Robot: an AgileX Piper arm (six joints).
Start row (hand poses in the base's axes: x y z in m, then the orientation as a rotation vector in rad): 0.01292, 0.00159, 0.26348, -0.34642, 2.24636, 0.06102
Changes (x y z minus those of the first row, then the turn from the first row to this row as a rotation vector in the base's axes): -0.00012, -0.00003, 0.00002, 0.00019, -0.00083, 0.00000; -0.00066, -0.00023, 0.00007, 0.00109, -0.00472, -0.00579; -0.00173, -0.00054, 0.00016, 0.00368, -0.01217, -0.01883; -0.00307, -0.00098, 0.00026, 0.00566, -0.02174, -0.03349; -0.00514, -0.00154, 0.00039, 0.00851, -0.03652, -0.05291; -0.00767, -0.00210, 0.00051, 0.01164, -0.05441, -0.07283; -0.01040, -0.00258, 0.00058, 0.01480, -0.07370, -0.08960; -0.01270, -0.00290, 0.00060, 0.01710, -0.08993, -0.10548; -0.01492, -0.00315, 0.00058, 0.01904, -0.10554, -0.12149; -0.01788, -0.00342, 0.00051, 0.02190, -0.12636, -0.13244; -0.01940, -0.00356, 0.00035, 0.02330, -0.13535, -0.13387; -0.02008, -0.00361, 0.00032, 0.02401, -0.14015, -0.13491; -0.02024, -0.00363, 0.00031, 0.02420, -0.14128, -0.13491; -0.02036, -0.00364, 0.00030, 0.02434, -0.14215, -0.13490; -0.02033, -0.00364, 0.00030, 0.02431, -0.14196, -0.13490; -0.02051, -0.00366, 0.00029, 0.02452, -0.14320, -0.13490; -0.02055, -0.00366, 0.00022, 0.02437, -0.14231, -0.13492; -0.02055, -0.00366, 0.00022, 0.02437, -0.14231, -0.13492; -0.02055, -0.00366, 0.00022, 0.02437, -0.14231, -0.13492; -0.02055, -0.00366, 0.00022, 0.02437, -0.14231, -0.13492
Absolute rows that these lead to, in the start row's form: 0.01280, 0.00156, 0.26350, -0.34628, 2.24552, 0.06108; 0.01226, 0.00136, 0.26355, -0.33913, 2.24250, 0.05832; 0.01119, 0.00105, 0.26364, -0.32281, 2.23689, 0.05298; 0.00985, 0.00061, 0.26374, -0.30496, 2.22940, 0.04574; 0.00778, 0.00005, 0.26387, -0.28121, 2.21720, 0.03606; 0.00525, -0.00051, 0.26399, -0.25680, 2.20178, 0.02595; 0.00252, -0.00099, 0.26406, -0.23599, 2.18441, 0.01732; 0.00022, -0.00131, 0.26408, -0.21681, 2.16993, 0.00881; -0.00200, -0.00156, 0.26406, -0.19778, 2.15599, -0.00001; -0.00496, -0.00183, 0.26399, -0.18388, 2.13618, -0.00604; -0.00648, -0.00197, 0.26383, -0.18145, 2.12727, -0.00676; -0.00716, -0.00202, 0.26380, -0.17987, 2.12254, -0.00733; -0.00732, -0.00204, 0.26379, -0.17975, 2.12140, -0.00731; -0.00744, -0.00205, 0.26378, -0.17968, 2.12053, -0.00730; -0.00741, -0.00205, 0.26378, -0.17969, 2.12072, -0.00730; -0.00759, -0.00207, 0.26377, -0.17957, 2.11947, -0.00728; -0.00763, -0.00207, 0.26370, -0.17964, 2.12037, -0.00730; -0.00763, -0.00207, 0.26370, -0.17964, 2.12037, -0.00730; -0.00763, -0.00207, 0.26370, -0.17964, 2.12037, -0.00730; -0.00763, -0.00207, 0.26370, -0.17964, 2.12037, -0.00730
